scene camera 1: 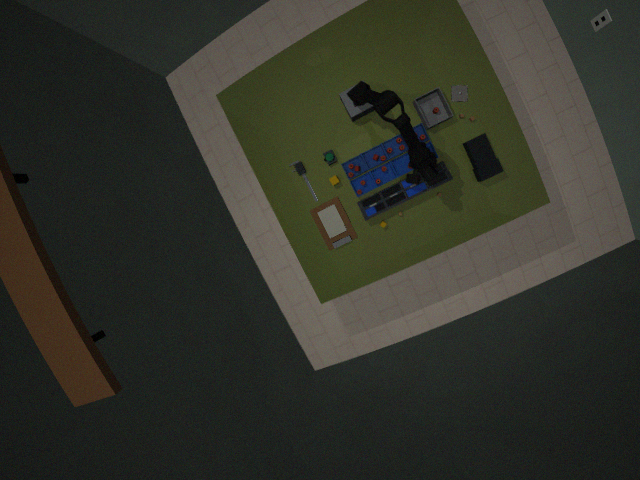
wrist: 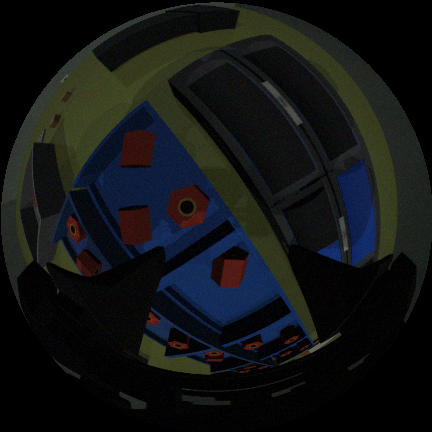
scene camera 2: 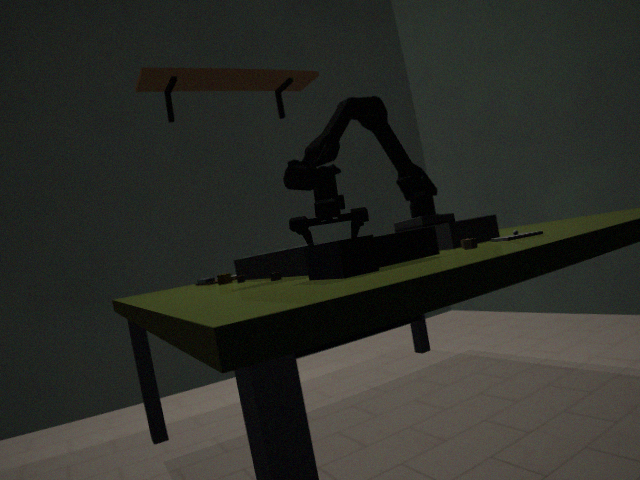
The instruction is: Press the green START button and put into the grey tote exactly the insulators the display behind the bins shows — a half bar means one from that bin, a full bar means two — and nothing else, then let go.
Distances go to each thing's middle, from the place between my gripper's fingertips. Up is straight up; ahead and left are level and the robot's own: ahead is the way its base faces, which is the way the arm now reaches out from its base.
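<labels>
Display panel point(scene camera 2: 291, 262): 8 cm to the right of my hand, 10 cm ahead of it. Dark box point(scene camera 2: 341, 259): 32 cm to the left of my hand, 5 cm ahead of it. Grey tote point(scene camera 2: 485, 228): 16 cm to the left of my hand, 23 cm behind it.
</labels>
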